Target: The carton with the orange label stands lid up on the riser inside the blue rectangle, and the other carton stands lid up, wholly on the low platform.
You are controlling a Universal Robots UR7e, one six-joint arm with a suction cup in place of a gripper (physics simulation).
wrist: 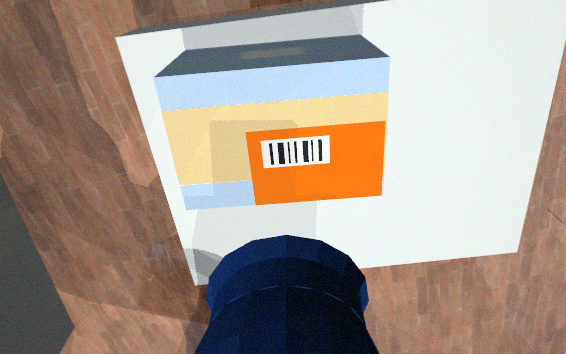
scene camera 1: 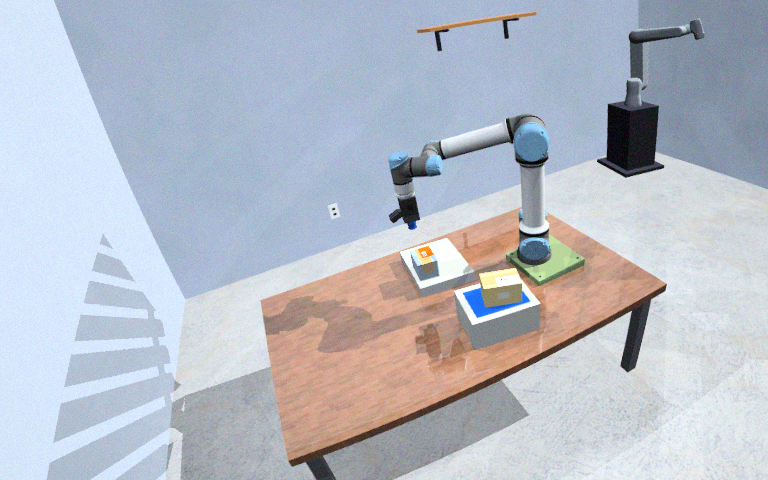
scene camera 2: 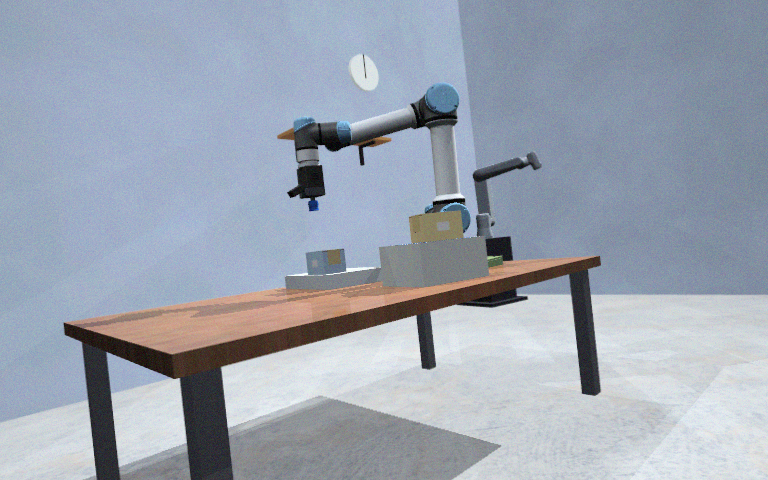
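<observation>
The light blue carton with the orange label (scene camera 1: 424, 263) (scene camera 2: 325, 262) (wrist: 280, 100) stands lid up on the low white platform (scene camera 1: 453, 264) (scene camera 2: 300, 281) (wrist: 450, 150), near one end of it. The tan carton (scene camera 1: 501, 289) (scene camera 2: 436, 227) stands on the taller riser (scene camera 1: 504, 326) (scene camera 2: 433, 263), over the blue rectangle (scene camera 1: 474, 306), a part of which it hides. A white label shows on its top. My suction gripper (scene camera 1: 412, 225) (scene camera 2: 313, 207) (wrist: 286, 250) is open and empty. It hangs well above the carton with the orange label, apart from it.
The wooden table (scene camera 1: 351, 367) (scene camera 2: 226, 322) bears both supports. My arm's base stands on a green plate (scene camera 1: 557, 266) (scene camera 2: 495, 260) beside the riser. A wall shelf (scene camera 1: 475, 23), a wall clock (scene camera 2: 363, 72) and a second arm on a black pedestal (scene camera 1: 631, 138) are in the background.
</observation>
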